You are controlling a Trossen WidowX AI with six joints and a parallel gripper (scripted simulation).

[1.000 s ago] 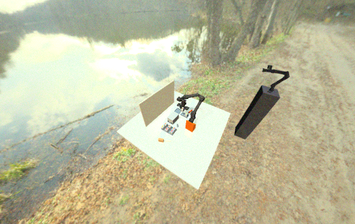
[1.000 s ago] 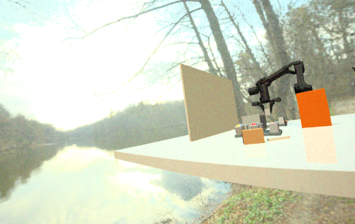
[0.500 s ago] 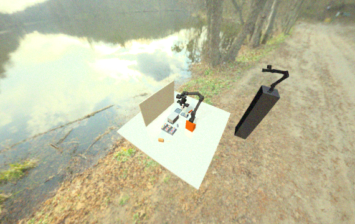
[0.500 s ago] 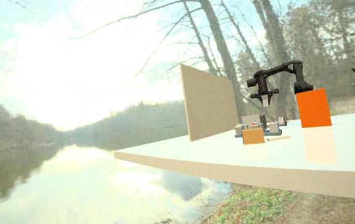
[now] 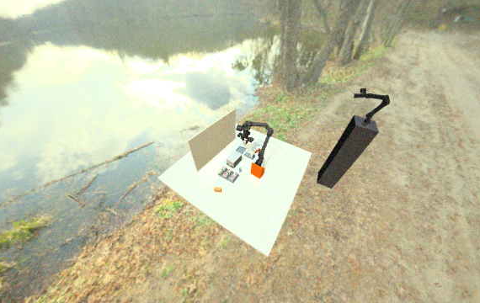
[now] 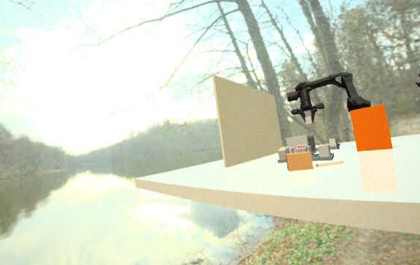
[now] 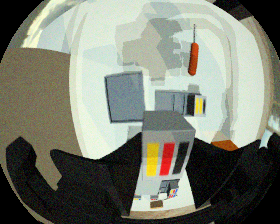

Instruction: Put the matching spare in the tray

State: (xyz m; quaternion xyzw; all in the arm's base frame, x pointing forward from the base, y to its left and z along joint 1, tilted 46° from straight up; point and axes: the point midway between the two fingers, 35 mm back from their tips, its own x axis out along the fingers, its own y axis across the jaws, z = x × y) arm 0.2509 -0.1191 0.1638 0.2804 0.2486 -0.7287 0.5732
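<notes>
The grey-blue tray is 70 mm ahead of my gripper tip, 20 mm to the right of it and 170 mm below it. The rest, counted from my gripper tip: grey mounted unit 50 mm ahead, 190 mm to the left, 120 mm below; then thin stick 70 mm behind, 540 mm to the left, 170 mm below; then tan upright panel 290 mm ahead, 140 mm to the left, 50 mm above.
</notes>
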